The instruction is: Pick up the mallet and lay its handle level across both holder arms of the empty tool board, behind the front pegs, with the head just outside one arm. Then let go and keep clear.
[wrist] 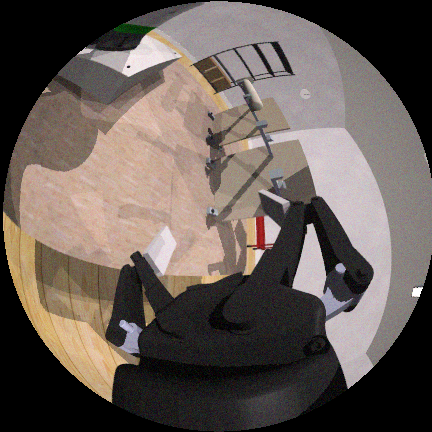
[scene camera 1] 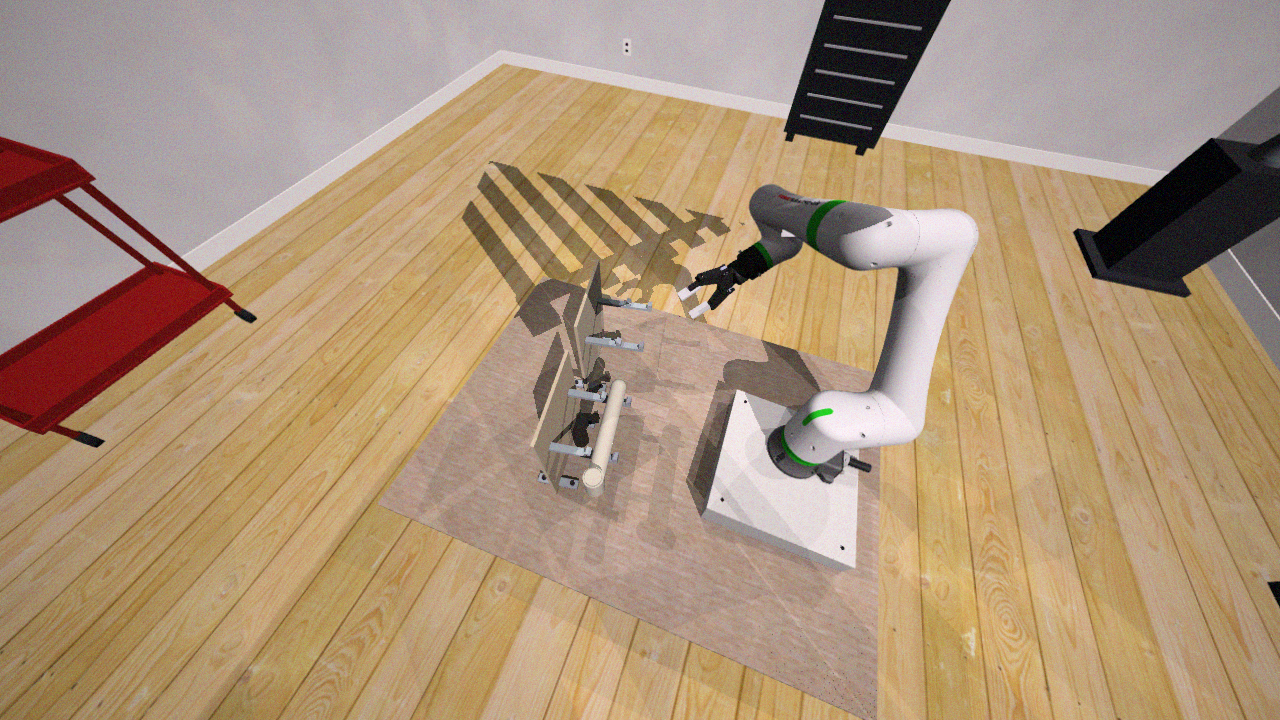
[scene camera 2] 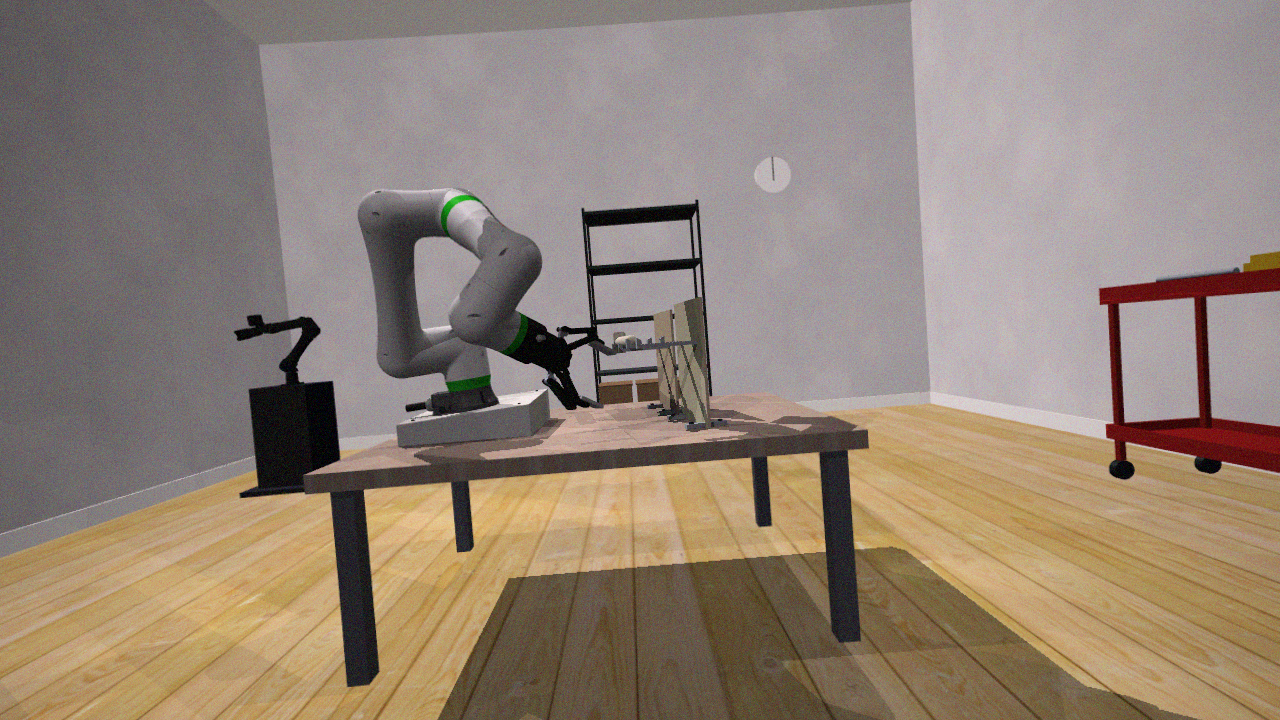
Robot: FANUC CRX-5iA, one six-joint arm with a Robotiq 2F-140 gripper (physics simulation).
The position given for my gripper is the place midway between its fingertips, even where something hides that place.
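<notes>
Scene camera 2 shows my gripper (scene camera 2: 605, 379), open and holding nothing, together with a tool board (scene camera 2: 690, 339) and a tool board (scene camera 2: 666, 359). In scene camera 1: a mallet (scene camera 1: 593, 478) and my gripper (scene camera 1: 685, 307). In the wrist view: my gripper (wrist: 214, 218).
</notes>
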